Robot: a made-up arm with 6 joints.
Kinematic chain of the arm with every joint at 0, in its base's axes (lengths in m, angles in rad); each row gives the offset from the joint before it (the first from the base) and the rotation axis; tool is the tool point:
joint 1: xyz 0 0 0.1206 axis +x
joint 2: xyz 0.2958 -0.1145 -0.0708 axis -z
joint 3: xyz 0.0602 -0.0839 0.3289 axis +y
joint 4: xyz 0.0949 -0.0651 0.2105 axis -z
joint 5: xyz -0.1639 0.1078 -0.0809 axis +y
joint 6: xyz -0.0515 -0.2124 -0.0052 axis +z
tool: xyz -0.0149 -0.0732 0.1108
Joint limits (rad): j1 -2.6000..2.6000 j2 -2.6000..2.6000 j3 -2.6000..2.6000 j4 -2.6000..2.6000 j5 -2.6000..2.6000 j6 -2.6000..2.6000
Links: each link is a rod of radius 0.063 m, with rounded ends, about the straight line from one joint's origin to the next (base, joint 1, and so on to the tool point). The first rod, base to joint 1, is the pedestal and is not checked.
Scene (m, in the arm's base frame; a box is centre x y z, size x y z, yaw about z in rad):
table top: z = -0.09
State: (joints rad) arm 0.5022 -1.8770 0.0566 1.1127 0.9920 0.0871
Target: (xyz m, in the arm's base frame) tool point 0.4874 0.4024 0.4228
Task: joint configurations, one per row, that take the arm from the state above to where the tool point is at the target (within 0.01 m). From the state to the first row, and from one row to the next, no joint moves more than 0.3 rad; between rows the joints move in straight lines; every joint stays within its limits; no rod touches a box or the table.
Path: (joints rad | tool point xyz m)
1: 0.2478 -1.9110 0.1279 0.9929 1.0206 0.0877 | 0.4523 -0.2033 0.5915
2: -0.0065 -1.9451 0.1992 0.8731 1.0493 0.0883 | 0.4682 -0.0425 0.6298
3: -0.2609 -1.9791 0.2706 0.7533 1.0779 0.0889 | 0.4796 0.1249 0.6137
4: -0.5152 -2.0132 0.3419 0.6335 1.1066 0.0896 | 0.4861 0.2795 0.5424
5: -0.7696 -2.0472 0.4132 0.5137 1.1352 0.0902 | 0.4874 0.4024 0.4228

